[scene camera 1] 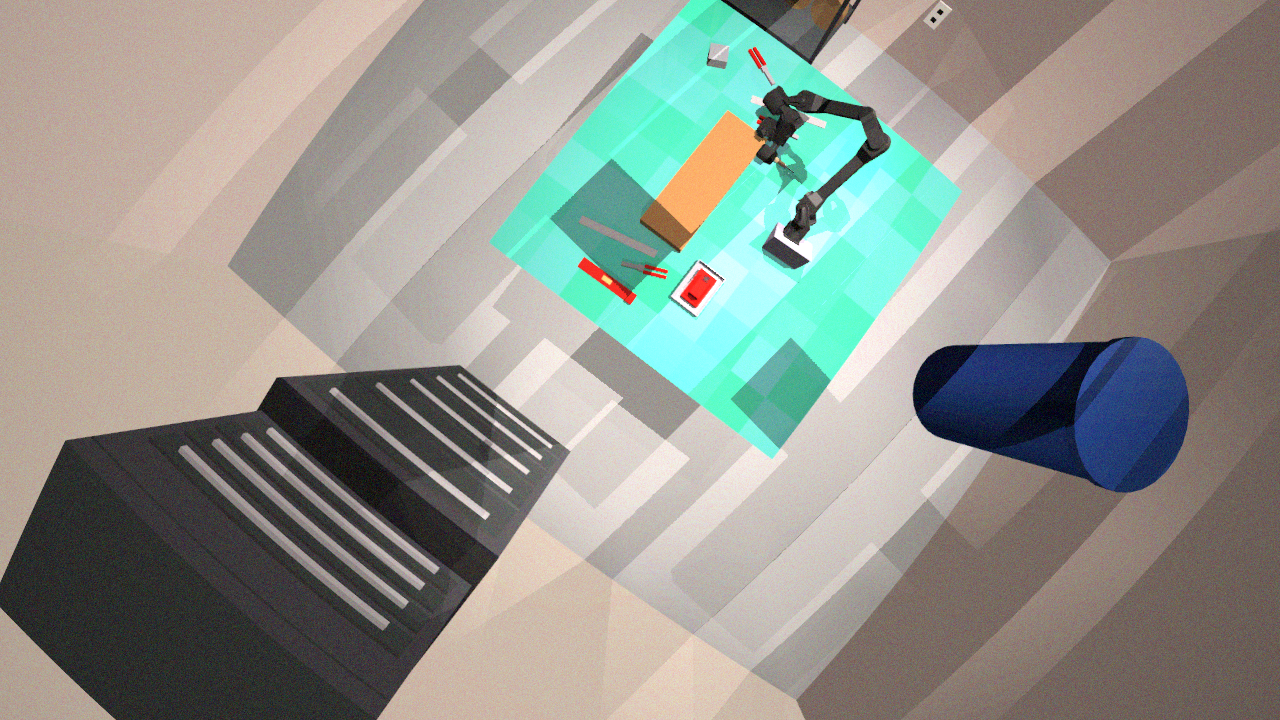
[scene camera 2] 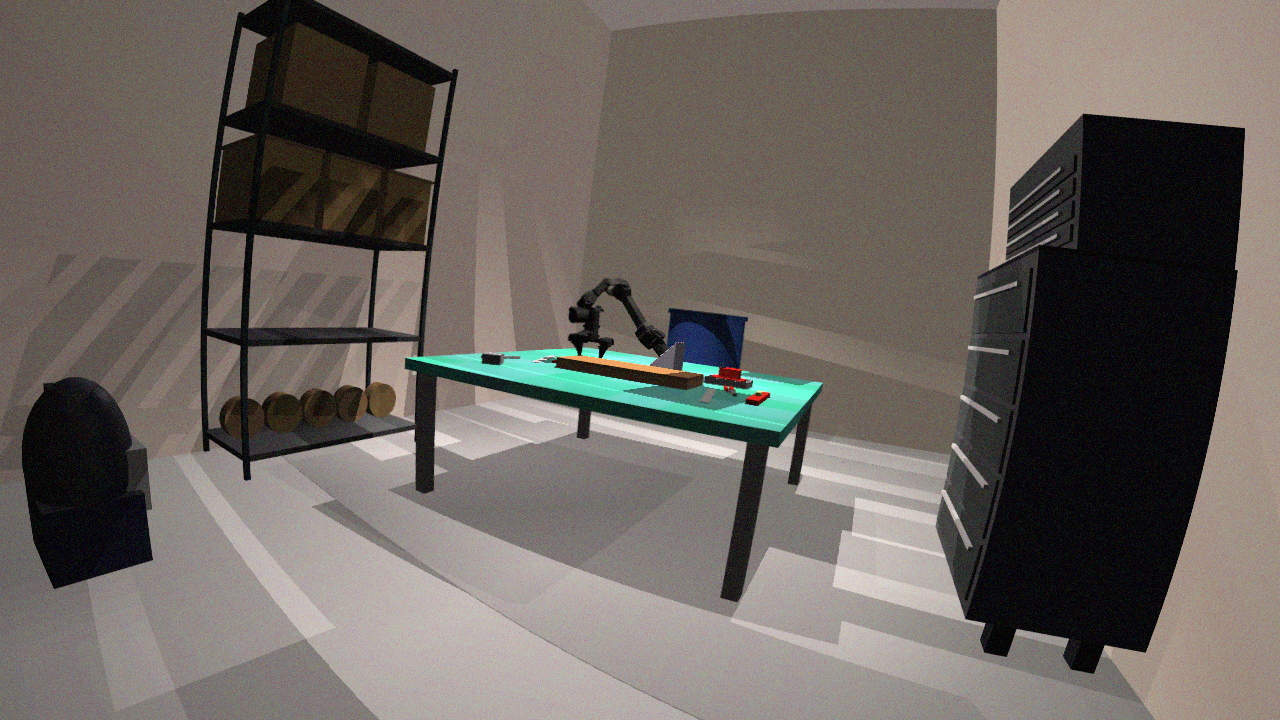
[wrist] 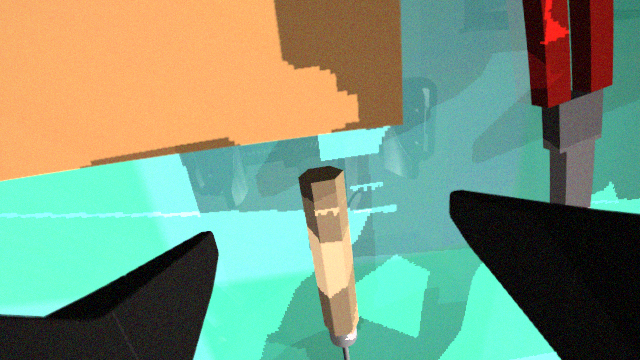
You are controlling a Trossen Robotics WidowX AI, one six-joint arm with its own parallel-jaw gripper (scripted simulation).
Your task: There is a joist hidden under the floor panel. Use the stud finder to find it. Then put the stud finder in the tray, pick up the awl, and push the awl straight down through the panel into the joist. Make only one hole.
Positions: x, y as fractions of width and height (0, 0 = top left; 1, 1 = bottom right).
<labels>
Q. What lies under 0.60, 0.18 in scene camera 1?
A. My gripper.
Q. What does my gripper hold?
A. Nothing.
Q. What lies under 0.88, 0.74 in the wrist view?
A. My gripper.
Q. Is my gripper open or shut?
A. Open.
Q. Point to a red-handled tool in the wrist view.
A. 0.89, 0.33
</labels>
